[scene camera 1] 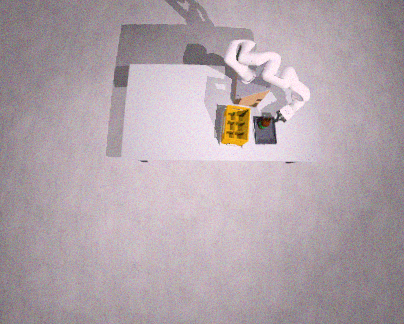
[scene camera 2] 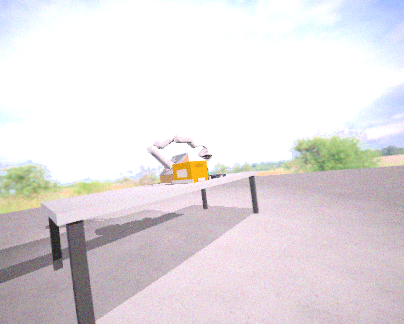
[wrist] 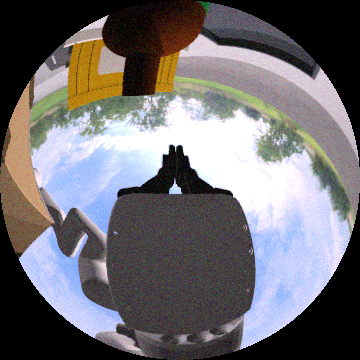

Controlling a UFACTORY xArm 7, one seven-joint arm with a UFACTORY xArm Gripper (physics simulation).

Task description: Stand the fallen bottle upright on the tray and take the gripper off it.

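Frame: origin at the arm's base, x right, y ahead, z up, level; millimetres.
Seen in the pictures: gripper, fingertip midpoint: (scene camera 1: 274,121) (scene camera 2: 207,155) (wrist: 173,153); arm's base at its link origin: (scene camera 1: 248,77) (scene camera 2: 170,166).
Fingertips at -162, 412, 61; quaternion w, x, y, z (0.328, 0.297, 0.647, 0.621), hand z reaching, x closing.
Observation:
Offsets run from my fingertips to a thing's top centre, as dx, dy, dz. Level surfaces: height alone.
The brown bottle with a green label {+5, -47, -74} (scene camera 1: 265,122) stands upright on the dark tray {-22, +1, -208} (scene camera 1: 265,138) (scene camera 2: 218,176) (wrist: 250,37), in its back part. In the wrist view, the bottle (wrist: 155,30) shows its rounded shoulder and narrow neck at the top, with a bit of green beside the shoulder; its base is out of view. The bottle does not show in scene camera 2. My gripper (scene camera 1: 277,118) (scene camera 2: 207,157) (wrist: 173,153) is shut and empty. It is to the right of the bottle in scene camera 1, with the fingers apart from it, raised above the table.
The yellow crate with compartments {+276, -3, -59} (scene camera 1: 247,132) (scene camera 2: 200,171) (wrist: 82,75) stands left of the tray, close to it. An open cardboard box (scene camera 1: 254,97) (wrist: 17,150) stands behind the crate, near the arm. All stand on the white table {dz -234} (scene camera 1: 170,110) (scene camera 2: 125,197).

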